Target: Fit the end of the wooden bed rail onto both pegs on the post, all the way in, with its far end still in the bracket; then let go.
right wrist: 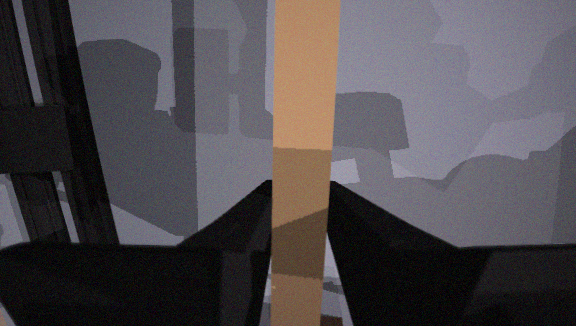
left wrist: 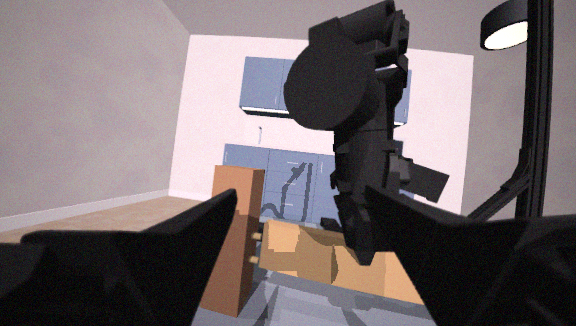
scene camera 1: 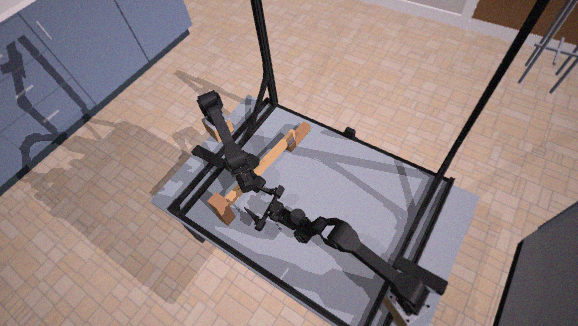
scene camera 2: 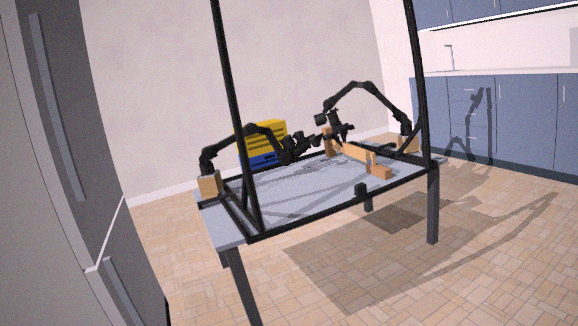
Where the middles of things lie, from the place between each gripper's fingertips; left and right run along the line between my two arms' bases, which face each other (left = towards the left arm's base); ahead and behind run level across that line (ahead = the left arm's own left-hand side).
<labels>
The wooden bed rail (scene camera 1: 283, 143) is 90 mm behind my right hand, 10 mm to the right of it and 10 mm below it. Also, from my right hand: wooden post (left wrist: 230, 283) 160 mm ahead, 40 mm to the left, 10 mm above.
I see my left gripper 100 mm short of the wooden post, 80 mm to the left of it and 80 mm above it. Round my left hand: wooden bed rail (150 mm behind, 130 mm to the right, 100 mm below).
</labels>
